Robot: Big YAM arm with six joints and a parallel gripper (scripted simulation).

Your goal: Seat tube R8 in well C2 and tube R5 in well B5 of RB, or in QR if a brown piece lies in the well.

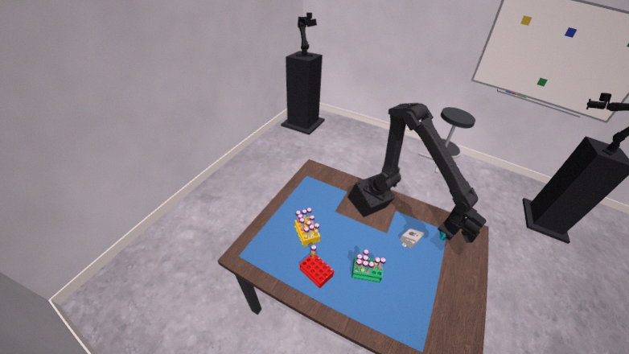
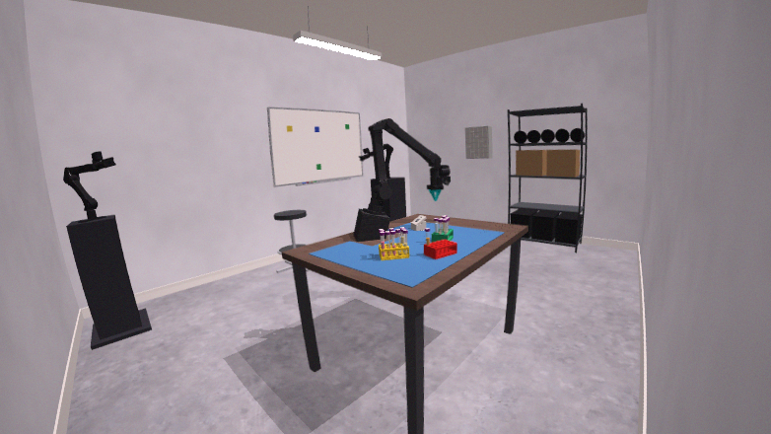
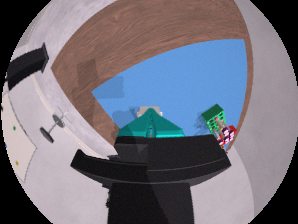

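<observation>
Now: hand 140 mm above the white DONE button box, 130 mm to the left of it and 50 mm past it. Round my hand: yellow rack RB: 590 mm to the right, 160 mm ahead, 150 mm below; then red rack QR: 450 mm to the right, 320 mm ahead, 150 mm below; then green rack RA: 250 mm to the right, 210 mm ahead, 150 mm below.
</observation>
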